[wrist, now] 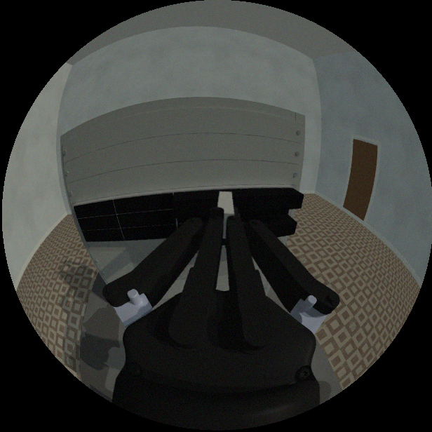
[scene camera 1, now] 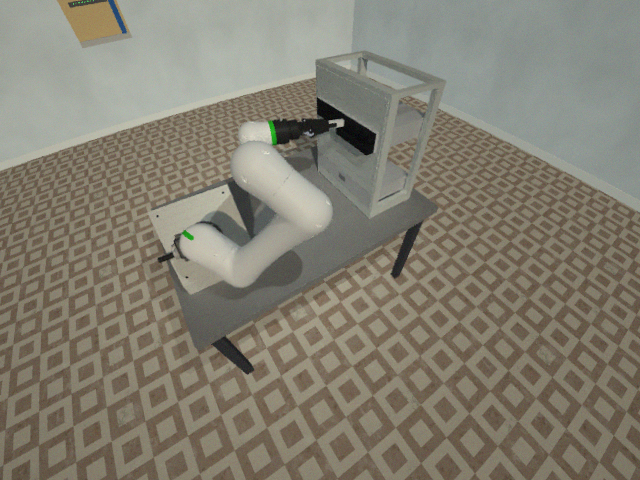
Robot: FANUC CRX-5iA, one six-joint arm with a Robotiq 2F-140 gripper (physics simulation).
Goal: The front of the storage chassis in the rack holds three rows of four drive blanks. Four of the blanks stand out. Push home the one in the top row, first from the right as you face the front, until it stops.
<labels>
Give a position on a grey rack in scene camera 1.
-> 353, 158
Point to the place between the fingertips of my gripper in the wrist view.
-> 224, 201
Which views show my gripper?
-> The wrist view and scene camera 1: all of them.
</labels>
